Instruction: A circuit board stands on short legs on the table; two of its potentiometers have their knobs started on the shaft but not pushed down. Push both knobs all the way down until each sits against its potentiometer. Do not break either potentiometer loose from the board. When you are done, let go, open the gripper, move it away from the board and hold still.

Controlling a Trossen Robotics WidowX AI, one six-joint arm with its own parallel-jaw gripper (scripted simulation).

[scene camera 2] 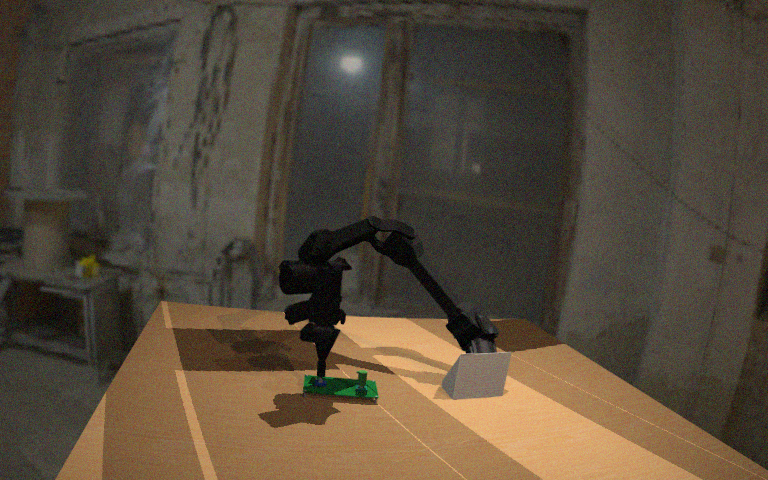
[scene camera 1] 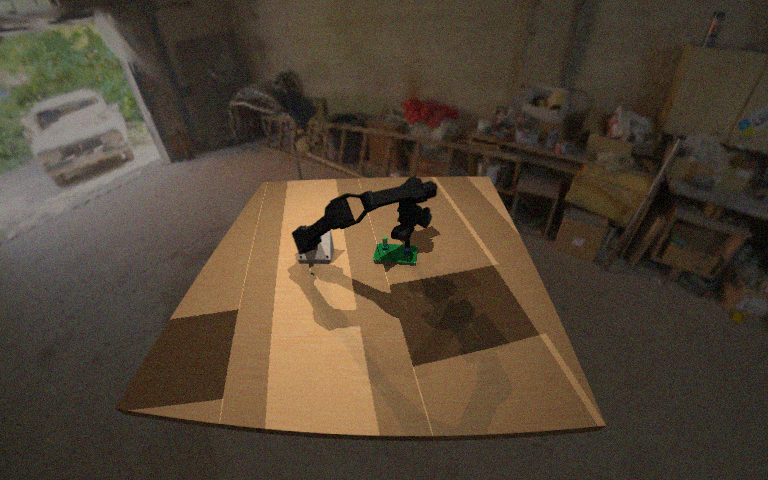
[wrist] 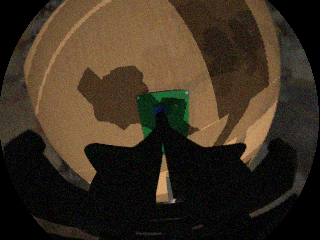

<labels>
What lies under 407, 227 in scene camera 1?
My gripper.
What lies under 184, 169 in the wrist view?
My gripper.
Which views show my gripper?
Scene camera 2, scene camera 1 and the wrist view: all of them.
</labels>
